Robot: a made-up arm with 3 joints.
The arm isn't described. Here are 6 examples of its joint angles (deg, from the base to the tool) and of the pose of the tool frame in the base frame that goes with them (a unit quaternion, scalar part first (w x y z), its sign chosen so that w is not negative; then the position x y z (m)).
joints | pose
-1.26 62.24 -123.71 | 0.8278 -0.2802 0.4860 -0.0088 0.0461 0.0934 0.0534
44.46 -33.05 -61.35 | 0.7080 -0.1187 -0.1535 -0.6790 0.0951 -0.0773 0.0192
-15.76 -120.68 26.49 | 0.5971 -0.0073 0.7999 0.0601 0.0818 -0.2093 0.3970
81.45 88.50 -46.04 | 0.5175 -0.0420 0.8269 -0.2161 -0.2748 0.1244 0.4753
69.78 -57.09 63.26 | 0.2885 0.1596 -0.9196 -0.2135 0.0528 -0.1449 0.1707
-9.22 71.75 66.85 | 0.3899 0.6415 -0.4479 -0.4856 0.1584 0.1355 0.0809
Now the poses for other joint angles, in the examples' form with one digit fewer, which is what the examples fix.
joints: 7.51 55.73 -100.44
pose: 0.879 -0.158 0.425 -0.147 0.016 0.108 0.035
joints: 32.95 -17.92 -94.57
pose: 0.771 -0.158 0.148 -0.599 0.105 -0.019 0.009
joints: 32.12 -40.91 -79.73
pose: 0.685 -0.098 -0.137 -0.709 0.175 -0.095 0.048
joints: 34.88 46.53 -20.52
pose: 0.832 0.133 0.101 -0.529 -0.075 0.135 0.033
